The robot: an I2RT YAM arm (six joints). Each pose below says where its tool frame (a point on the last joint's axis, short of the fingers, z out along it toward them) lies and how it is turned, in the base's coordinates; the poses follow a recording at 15 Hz.
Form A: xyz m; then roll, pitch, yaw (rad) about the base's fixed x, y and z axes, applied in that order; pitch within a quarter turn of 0, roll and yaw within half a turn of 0.
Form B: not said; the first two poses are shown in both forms.
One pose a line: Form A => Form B
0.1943, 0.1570, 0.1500, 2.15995, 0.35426, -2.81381 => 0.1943, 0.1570, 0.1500, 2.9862, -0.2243, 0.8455, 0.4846
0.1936, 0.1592, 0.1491, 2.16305, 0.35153, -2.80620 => 0.1936, 0.1592, 0.1491, 2.9916, -0.2267, 0.8455, 0.4834
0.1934, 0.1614, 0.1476, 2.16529, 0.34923, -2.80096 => 0.1934, 0.1614, 0.1476, 2.9956, -0.2283, 0.8456, 0.4825
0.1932, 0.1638, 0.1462, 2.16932, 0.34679, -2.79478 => 0.1932, 0.1638, 0.1462, 2.9998, -0.2302, 0.8460, 0.4808
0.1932, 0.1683, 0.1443, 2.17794, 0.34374, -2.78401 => 0.1932, 0.1683, 0.1443, 3.0056, -0.2338, 0.8470, 0.4773
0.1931, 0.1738, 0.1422, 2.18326, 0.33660, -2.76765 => 0.1931, 0.1738, 0.1422, 3.0184, -0.2390, 0.8468, 0.4751
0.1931, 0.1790, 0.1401, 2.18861, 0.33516, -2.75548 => 0.1931, 0.1790, 0.1401, 3.0241, -0.2436, 0.8467, 0.4731
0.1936, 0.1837, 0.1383, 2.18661, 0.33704, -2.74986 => 0.1936, 0.1837, 0.1383, 3.0256, -0.2464, 0.8452, 0.4742
